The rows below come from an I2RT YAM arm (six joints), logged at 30 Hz.
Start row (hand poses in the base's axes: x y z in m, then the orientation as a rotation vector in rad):
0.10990, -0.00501, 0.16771, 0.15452, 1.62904, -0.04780
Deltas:
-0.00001, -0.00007, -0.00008, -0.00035, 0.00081, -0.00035
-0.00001, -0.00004, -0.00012, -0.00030, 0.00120, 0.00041
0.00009, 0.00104, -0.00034, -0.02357, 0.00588, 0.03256
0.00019, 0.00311, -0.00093, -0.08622, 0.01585, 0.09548
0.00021, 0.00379, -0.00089, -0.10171, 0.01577, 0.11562
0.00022, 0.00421, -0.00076, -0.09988, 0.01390, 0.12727
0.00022, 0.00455, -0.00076, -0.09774, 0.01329, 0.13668
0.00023, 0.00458, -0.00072, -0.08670, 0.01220, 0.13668
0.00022, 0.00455, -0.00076, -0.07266, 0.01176, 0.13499
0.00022, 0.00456, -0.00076, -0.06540, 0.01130, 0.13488
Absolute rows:
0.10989, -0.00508, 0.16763, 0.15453, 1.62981, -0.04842
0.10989, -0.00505, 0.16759, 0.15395, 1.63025, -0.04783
0.10999, -0.00397, 0.16737, 0.10982, 1.63588, -0.04252
0.11009, -0.00190, 0.16678, 0.01011, 1.64513, -0.04607
0.11011, -0.00122, 0.16682, -0.01826, 1.64468, -0.04321
0.11012, -0.00080, 0.16695, -0.02632, 1.64336, -0.03263
0.11012, -0.00046, 0.16695, -0.03236, 1.64320, -0.02362
0.11013, -0.00043, 0.16699, -0.02385, 1.64293, -0.01455
0.11012, -0.00046, 0.16695, -0.01168, 1.64342, -0.00439
0.11012, -0.00045, 0.16695, -0.00600, 1.64345, 0.00147

